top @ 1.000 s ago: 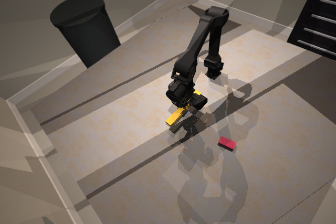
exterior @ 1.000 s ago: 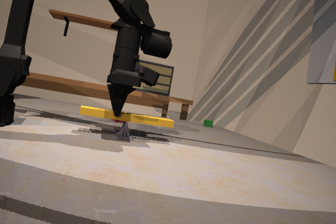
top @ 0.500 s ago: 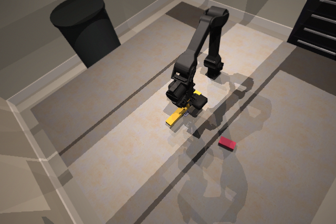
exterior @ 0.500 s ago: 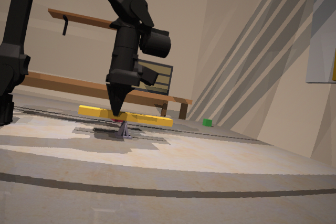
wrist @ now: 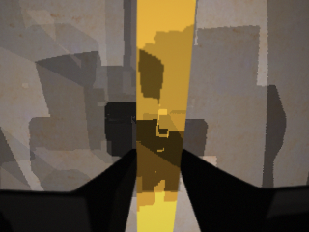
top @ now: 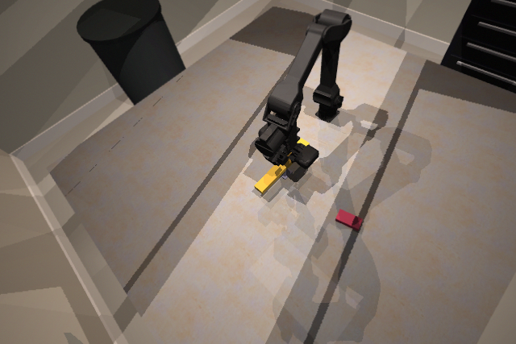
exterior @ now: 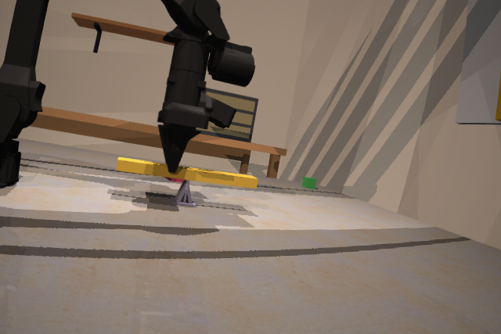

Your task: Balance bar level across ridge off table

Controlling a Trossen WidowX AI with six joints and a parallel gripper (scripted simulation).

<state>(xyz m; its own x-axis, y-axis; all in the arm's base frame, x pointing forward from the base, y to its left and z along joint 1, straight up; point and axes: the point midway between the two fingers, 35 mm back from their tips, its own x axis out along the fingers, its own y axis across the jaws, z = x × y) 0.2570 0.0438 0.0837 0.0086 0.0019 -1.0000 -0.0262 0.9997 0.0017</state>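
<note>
The yellow bar lies 3 cm ahead of my gripper tip. Also, from my gripper tip: flat red block (3 cm ahead, 25 cm to the left, 4 cm below); then small green cube (48 cm ahead, 46 cm to the left, 3 cm below).
</note>
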